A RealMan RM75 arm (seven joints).
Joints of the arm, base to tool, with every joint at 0 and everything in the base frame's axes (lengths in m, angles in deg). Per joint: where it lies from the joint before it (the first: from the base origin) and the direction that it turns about. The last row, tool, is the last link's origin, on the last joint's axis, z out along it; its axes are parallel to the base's.
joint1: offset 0.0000 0.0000 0.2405 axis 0 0 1
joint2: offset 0.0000 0.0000 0.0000 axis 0 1 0
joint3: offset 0.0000 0.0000 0.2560 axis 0 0 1
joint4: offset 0.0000 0.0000 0.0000 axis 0 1 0
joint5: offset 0.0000 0.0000 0.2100 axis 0 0 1
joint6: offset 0.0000 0.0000 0.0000 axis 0 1 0
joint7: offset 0.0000 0.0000 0.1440 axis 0 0 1
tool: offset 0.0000 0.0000 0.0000
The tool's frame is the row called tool.
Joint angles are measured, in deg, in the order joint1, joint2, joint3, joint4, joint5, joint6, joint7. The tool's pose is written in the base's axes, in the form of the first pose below.
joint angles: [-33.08 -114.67 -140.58 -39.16 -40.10 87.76 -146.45]
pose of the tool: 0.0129 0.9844 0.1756 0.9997 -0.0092 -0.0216 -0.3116 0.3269 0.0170
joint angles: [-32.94 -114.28 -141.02 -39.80 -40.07 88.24 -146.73]
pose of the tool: 0.0100 0.9827 0.1849 0.9997 -0.0056 -0.0243 -0.3126 0.3278 0.0227
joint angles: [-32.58 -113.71 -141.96 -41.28 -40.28 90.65 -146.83]
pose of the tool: 0.0119 0.9825 0.1860 0.9999 -0.0098 -0.0123 -0.3117 0.3264 0.0325
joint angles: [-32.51 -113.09 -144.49 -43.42 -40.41 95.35 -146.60]
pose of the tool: 0.0198 0.9831 0.1822 0.9994 -0.0246 0.0242 -0.3066 0.3236 0.0468
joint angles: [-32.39 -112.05 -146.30 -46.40 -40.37 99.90 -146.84]
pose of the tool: 0.0362 0.9828 0.1813 0.9984 -0.0432 0.0353 -0.3025 0.3216 0.0658
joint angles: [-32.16 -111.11 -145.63 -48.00 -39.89 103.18 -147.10]
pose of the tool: 0.0524 0.9881 0.1444 0.9981 -0.0563 0.0233 -0.3010 0.3167 0.0754
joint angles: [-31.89 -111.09 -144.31 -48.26 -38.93 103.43 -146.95]
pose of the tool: 0.0592 0.9915 0.1160 0.9982 -0.0595 -0.0012 -0.3033 0.3136 0.0738
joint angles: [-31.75 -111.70 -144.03 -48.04 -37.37 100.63 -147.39]
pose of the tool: 0.0424 0.9904 0.1314 0.9985 -0.0376 -0.0386 -0.3095 0.3155 0.0687
